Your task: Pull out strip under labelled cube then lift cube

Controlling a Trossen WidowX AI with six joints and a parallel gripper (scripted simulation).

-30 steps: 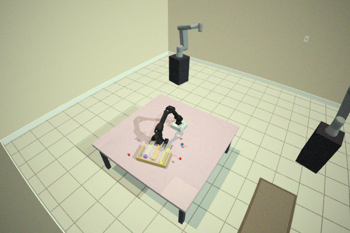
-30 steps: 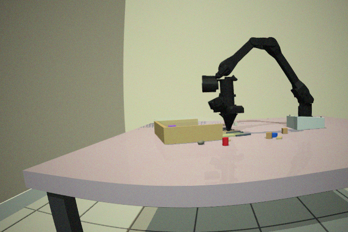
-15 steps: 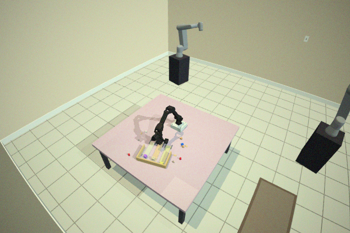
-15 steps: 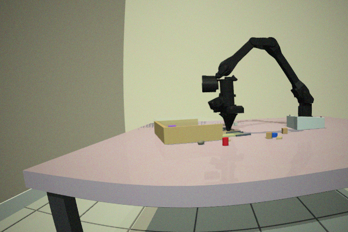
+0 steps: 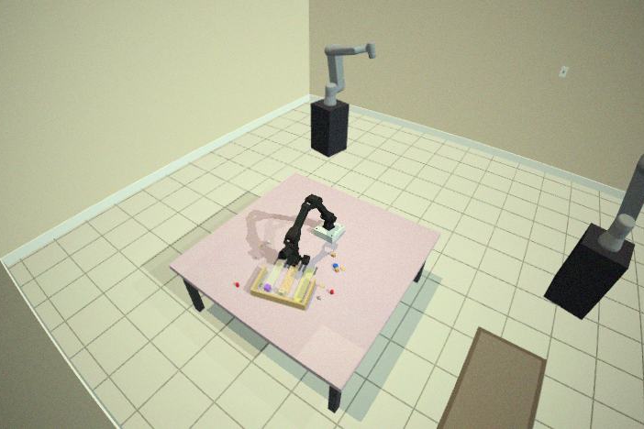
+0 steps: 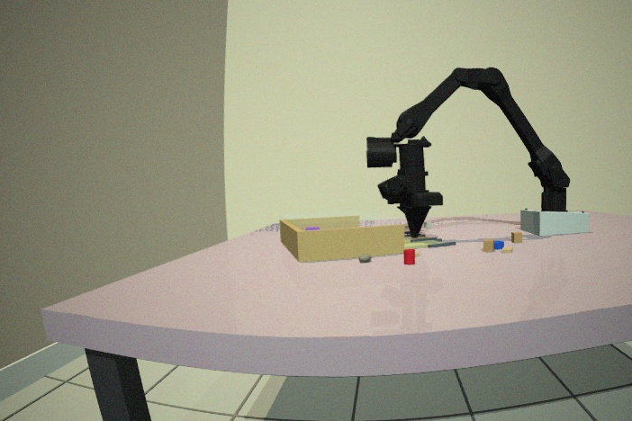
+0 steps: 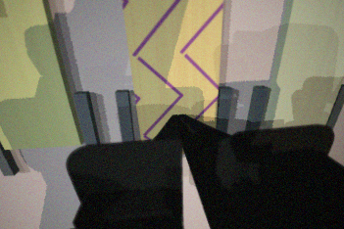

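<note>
Right now my gripper tip is 8 cm short of the strip and 5 cm to the right of it.
</note>
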